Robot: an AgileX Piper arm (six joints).
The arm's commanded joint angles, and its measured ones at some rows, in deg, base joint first. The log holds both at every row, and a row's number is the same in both.
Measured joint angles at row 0: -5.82 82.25 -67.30 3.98 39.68 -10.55
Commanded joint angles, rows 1 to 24: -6.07 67.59 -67.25 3.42 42.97 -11.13; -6.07 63.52 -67.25 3.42 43.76 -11.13; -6.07 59.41 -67.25 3.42 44.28 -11.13; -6.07 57.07 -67.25 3.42 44.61 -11.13; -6.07 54.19 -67.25 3.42 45.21 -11.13; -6.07 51.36 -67.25 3.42 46.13 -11.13; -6.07 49.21 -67.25 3.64 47.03 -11.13; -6.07 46.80 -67.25 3.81 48.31 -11.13; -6.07 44.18 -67.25 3.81 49.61 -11.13; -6.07 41.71 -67.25 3.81 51.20 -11.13; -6.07 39.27 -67.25 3.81 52.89 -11.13; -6.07 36.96 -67.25 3.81 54.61 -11.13; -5.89 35.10 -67.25 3.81 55.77 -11.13; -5.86 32.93 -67.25 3.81 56.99 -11.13; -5.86 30.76 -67.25 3.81 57.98 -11.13; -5.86 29.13 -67.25 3.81 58.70 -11.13; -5.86 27.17 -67.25 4.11 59.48 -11.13; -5.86 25.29 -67.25 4.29 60.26 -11.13; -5.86 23.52 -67.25 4.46 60.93 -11.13; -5.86 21.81 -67.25 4.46 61.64 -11.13; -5.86 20.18 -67.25 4.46 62.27 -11.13; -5.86 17.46 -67.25 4.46 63.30 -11.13; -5.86 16.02 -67.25 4.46 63.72 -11.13; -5.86 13.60 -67.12 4.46 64.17 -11.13
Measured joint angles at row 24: -5.82 19.41 -67.30 4.36 61.80 -10.80
